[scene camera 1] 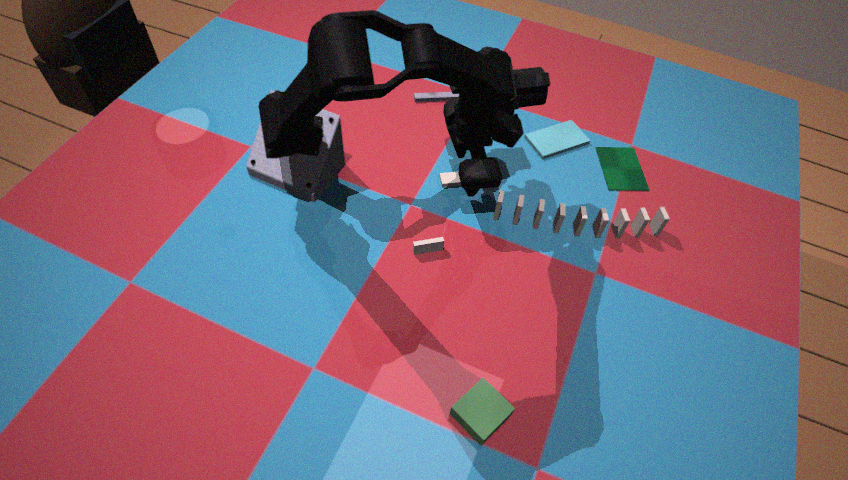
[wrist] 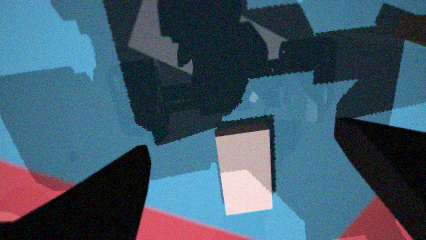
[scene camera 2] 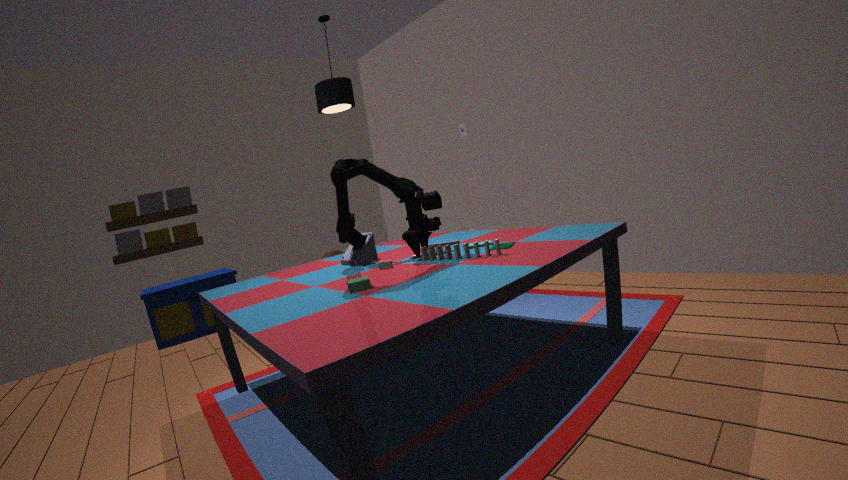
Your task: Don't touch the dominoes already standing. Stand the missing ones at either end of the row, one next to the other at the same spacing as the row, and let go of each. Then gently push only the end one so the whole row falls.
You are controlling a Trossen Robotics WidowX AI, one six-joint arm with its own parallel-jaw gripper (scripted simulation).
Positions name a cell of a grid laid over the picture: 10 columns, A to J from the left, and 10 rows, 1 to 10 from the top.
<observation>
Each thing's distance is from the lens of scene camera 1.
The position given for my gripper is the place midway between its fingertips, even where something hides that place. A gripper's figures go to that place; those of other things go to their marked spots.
my gripper (scene camera 1: F4): 96 cm
dark green tile (scene camera 1: H4): 107 cm
light blue tile (scene camera 1: G3): 107 cm
green block (scene camera 1: F9): 72 cm
The marked spots on the dark green tile and the green block are 56 cm apart.
</observation>
